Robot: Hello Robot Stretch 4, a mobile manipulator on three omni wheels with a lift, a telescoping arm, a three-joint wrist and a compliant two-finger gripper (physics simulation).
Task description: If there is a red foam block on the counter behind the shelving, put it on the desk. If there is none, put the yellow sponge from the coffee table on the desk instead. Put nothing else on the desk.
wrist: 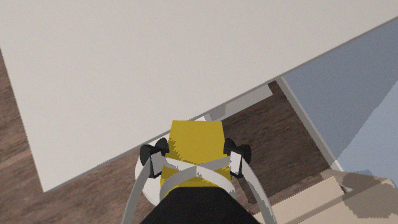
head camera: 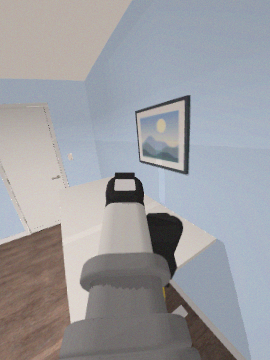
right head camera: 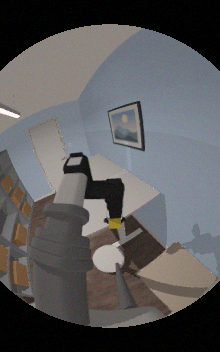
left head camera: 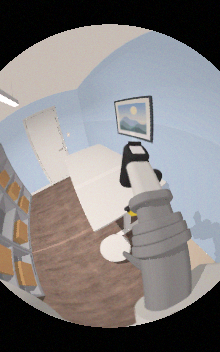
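Pixels of known places: gripper, fingertip midpoint: (wrist: pixel 195 150); robot's base, link origin: (right head camera: pixel 108 257) (left head camera: pixel 114 247).
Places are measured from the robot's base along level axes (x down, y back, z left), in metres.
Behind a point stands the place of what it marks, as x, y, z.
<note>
The yellow sponge (wrist: pixel 197 139) @(-1.019, -0.073, -0.215) (right head camera: pixel 115 223) @(-1.051, -0.018, -0.223) is held between the two fingertips of my gripper (wrist: pixel 195 150) @(-1.005, -0.062, -0.211), which is shut on it. In the left head camera view a small part of the yellow sponge (left head camera: pixel 132 213) @(-1.046, -0.009, -0.194) shows beside the arm. The white desk (wrist: pixel 150 65) @(-0.899, -0.213, -0.114) (head camera: pixel 80 220) @(-0.900, -0.649, 0.237) (left head camera: pixel 95 185) @(-0.899, -0.432, 0.057) (right head camera: pixel 135 190) @(-0.899, -0.408, -0.408) stands against the blue wall. In the wrist view the sponge is at the desk's near edge, with its far end over or beside that edge; its height above the desk top is hard to tell. No red foam block shows in these views.
A round white stool seat (left head camera: pixel 115 248) @(-0.180, 0.048, -0.024) (right head camera: pixel 108 258) @(-0.181, 0.039, -0.029) stands near the desk's near edge. A beige table or box top (right head camera: pixel 175 270) @(-0.400, 0.367, -0.722) is at the lower right. Grey shelving with orange boxes (left head camera: pixel 21 231) @(-0.203, -0.046, 1.858) (right head camera: pixel 19 234) @(-0.238, -0.025, 1.846) runs along the left. A white door (head camera: pixel 27 165) @(-1.159, -1.908, 1.456) is at the back.
</note>
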